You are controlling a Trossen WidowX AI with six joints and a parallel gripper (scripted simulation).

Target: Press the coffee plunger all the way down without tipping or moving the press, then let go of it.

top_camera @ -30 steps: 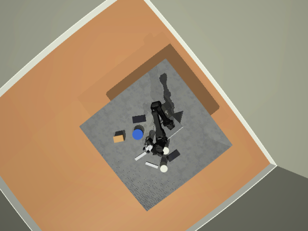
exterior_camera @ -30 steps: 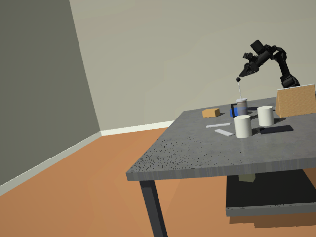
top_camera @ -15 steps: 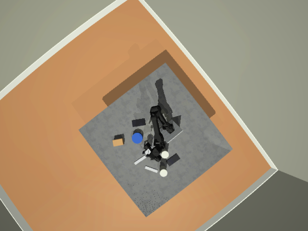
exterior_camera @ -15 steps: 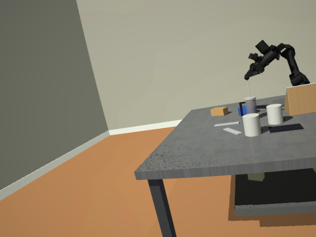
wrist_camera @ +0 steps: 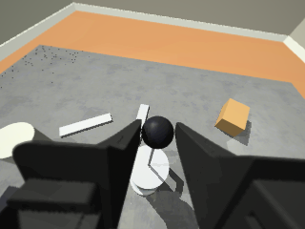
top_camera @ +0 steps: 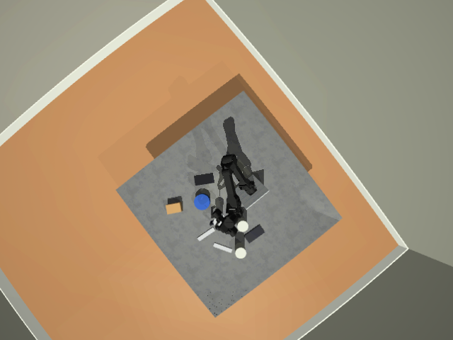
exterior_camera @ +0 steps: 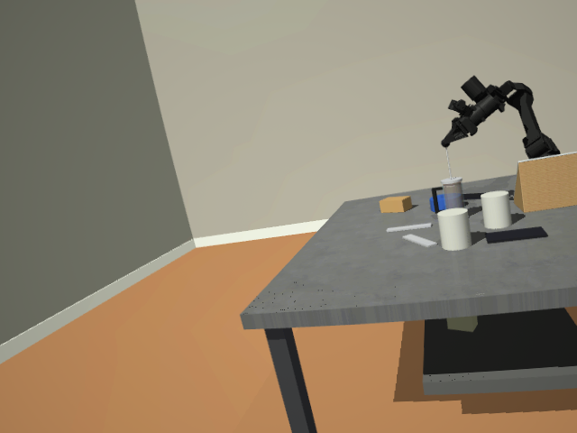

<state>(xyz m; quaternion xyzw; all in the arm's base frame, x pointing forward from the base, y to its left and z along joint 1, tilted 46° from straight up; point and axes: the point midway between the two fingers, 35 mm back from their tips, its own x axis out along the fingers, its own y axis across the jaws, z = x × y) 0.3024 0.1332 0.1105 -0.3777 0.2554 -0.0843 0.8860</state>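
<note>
Right now the coffee press is 1 cm ahead of my gripper tip and 13 cm below it. Round my gripper tip: orange block (21 cm ahead, 28 cm to the right, 24 cm below).
</note>
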